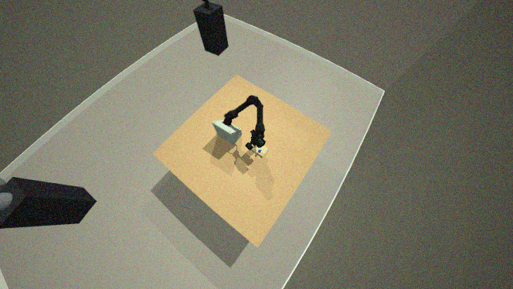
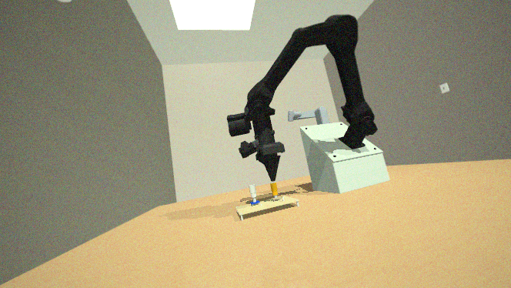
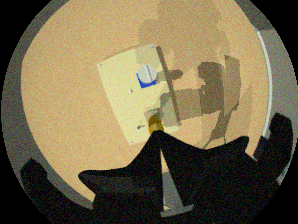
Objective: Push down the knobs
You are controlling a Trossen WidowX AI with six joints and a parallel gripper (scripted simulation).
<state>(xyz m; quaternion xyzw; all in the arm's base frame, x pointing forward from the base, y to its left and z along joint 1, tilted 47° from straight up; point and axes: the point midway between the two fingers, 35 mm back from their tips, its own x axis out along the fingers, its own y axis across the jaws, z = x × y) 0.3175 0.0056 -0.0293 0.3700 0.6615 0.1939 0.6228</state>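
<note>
My gripper tip is 20 mm above the orange knob.
</note>
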